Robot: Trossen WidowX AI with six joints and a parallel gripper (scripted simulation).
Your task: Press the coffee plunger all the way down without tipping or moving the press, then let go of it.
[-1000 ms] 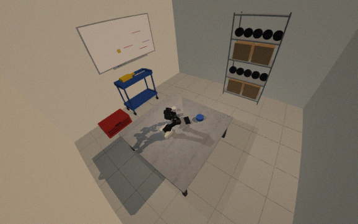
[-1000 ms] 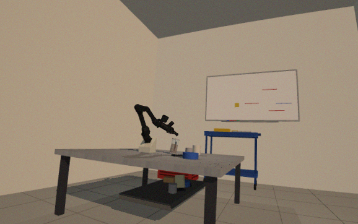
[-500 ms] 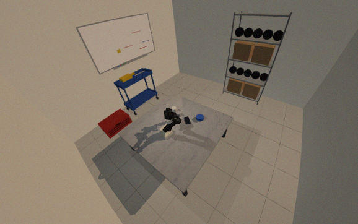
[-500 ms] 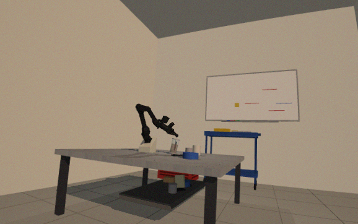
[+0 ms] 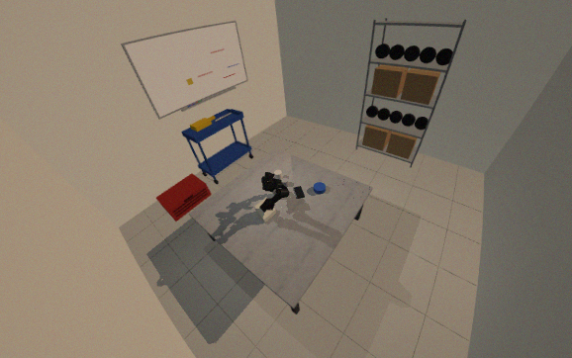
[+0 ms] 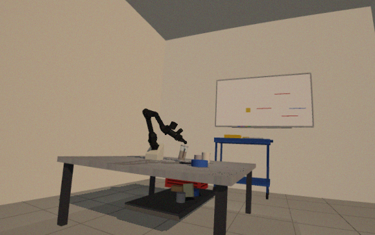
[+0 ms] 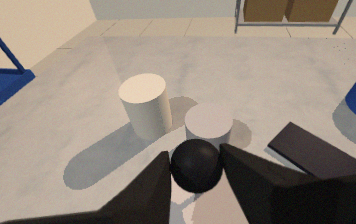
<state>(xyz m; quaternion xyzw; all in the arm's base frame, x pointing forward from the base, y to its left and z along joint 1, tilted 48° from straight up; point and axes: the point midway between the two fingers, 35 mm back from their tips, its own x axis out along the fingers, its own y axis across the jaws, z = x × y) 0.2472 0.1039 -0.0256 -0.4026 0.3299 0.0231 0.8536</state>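
Now: the coffee press 90 mm below my gripper tip and 20 mm behind it. The rest, counted from my gripper tip: white cylinder: 160 mm ahead, 130 mm below, 120 mm to the left.
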